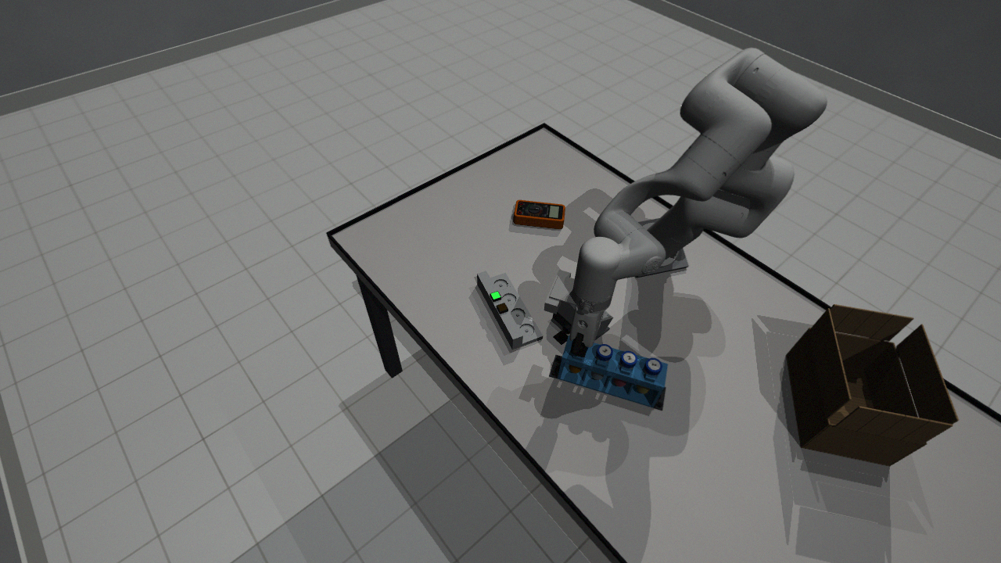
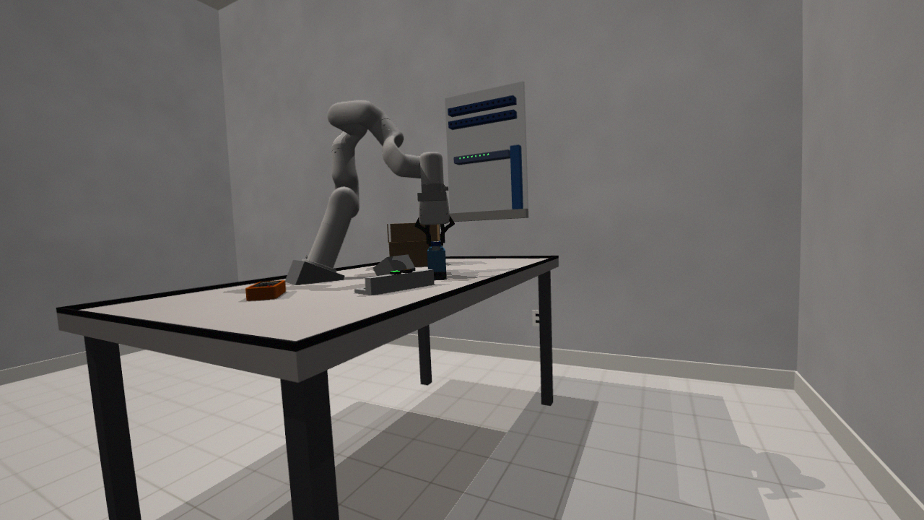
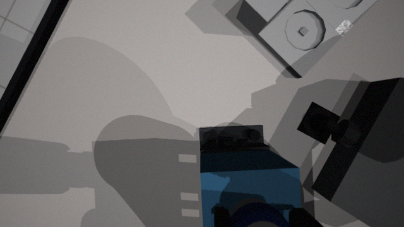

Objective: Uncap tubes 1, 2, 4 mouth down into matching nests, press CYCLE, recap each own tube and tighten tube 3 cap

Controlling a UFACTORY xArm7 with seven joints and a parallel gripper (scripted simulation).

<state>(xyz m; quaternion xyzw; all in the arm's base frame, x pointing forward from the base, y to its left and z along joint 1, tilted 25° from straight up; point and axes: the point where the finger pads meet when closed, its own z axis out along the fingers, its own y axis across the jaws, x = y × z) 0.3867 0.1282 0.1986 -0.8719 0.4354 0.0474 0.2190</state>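
The cap 4 is 10 mm below my hand. Round my hand: cap 3: 40 mm behind, 40 mm to the left, 20 mm below; then cap 2: 70 mm behind, 80 mm to the left, 20 mm below; then cap 1: 100 mm behind, 120 mm to the left, 20 mm below.
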